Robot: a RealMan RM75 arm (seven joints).
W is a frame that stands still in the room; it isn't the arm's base.
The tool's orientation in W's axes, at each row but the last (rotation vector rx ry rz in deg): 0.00, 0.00, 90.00; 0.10, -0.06, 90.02; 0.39, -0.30, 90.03; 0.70, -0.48, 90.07
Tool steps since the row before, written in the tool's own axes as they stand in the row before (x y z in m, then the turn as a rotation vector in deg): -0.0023, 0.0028, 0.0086, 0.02, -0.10, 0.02; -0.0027, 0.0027, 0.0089, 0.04, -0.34, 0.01; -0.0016, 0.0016, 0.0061, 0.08, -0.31, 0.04; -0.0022, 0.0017, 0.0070, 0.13, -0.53, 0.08
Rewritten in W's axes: -0.0028, -0.0023, 0.0086, 0.10, 0.02, 0.02; -0.0027, -0.0027, 0.0089, 0.34, 0.04, 0.01; -0.0016, -0.0016, 0.0061, 0.31, 0.08, 0.04; -0.0017, -0.0023, 0.0070, 0.53, 0.13, 0.08
